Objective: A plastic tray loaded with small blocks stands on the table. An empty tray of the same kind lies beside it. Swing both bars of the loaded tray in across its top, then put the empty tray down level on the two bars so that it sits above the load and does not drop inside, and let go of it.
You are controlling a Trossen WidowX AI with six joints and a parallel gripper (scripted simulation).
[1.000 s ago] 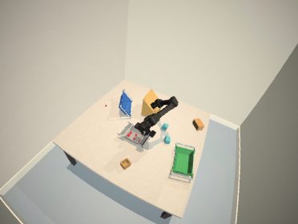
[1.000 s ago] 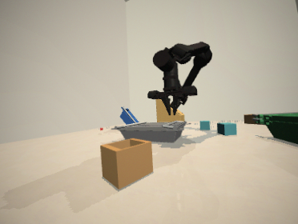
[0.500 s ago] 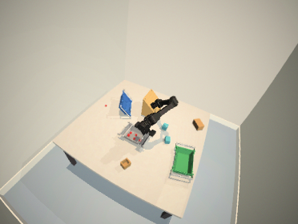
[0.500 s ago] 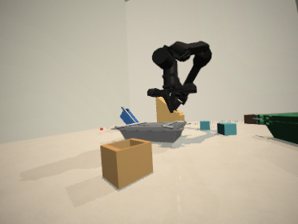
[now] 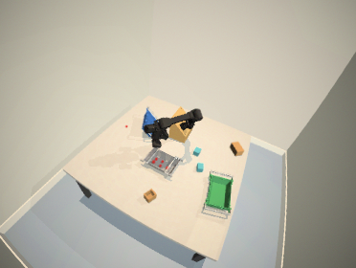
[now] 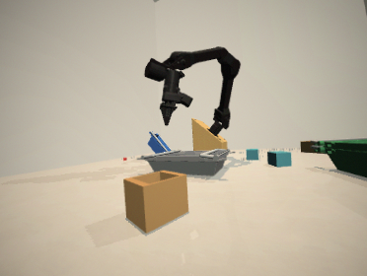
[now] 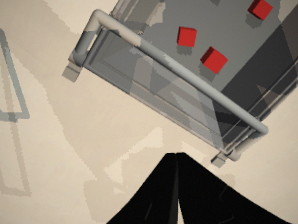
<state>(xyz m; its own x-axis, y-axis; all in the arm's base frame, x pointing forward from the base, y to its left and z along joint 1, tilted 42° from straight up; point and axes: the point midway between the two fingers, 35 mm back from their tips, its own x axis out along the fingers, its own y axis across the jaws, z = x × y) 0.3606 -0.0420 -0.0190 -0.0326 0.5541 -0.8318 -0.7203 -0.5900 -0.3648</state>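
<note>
My gripper tip is 26 cm past the blue tray, 22 cm to the left of it and 9 cm above it. From my gripper tip the other things lie so: brown block 54 cm behind, 56 cm to the left, 13 cm below; small brown box 29 cm ahead, 20 cm to the left, 15 cm below.
</note>
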